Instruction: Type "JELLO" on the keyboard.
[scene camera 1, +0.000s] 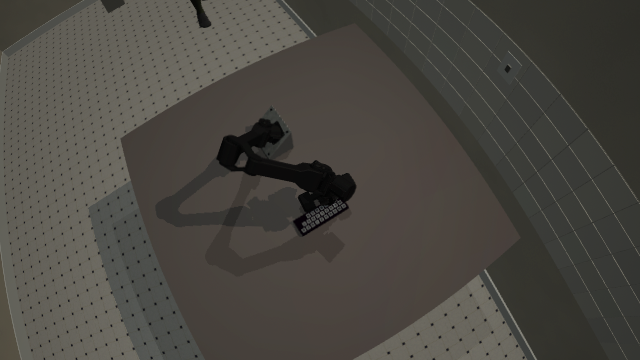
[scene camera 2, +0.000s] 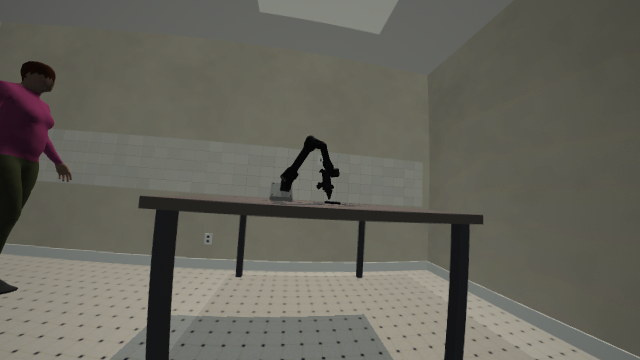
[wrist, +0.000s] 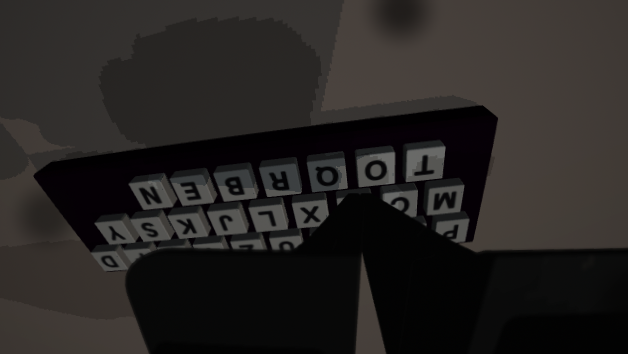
Scene:
My gripper (wrist: 358, 205): 0.11 m from the lens. A pale key (wrist: 280, 177): 0.11 m from the lens.

